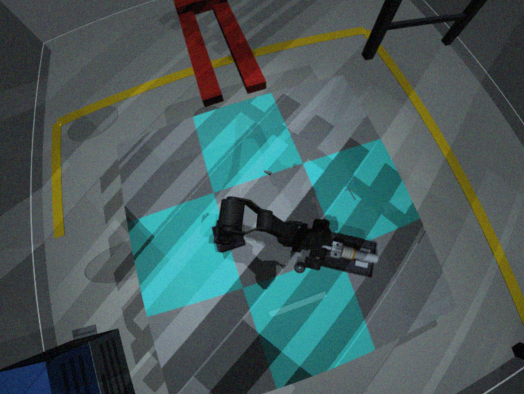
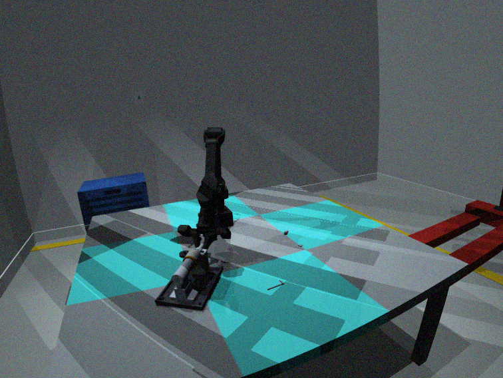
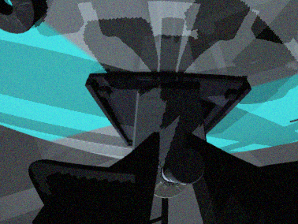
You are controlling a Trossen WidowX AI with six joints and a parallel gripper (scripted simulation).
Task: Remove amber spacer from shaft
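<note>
Now: the amber spacer 70 mm ahead of my gripper tip, 70 mm to the right of it and 20 mm above it. Also, from my gripper tip: hex key 240 mm ahead, 150 mm to the left, 50 mm below; then thin grey shaft 30 mm ahead, 30 mm to the right, 20 mm above; then dark ring 130 mm behind, 10 mm to the right, 50 mm below.
</note>
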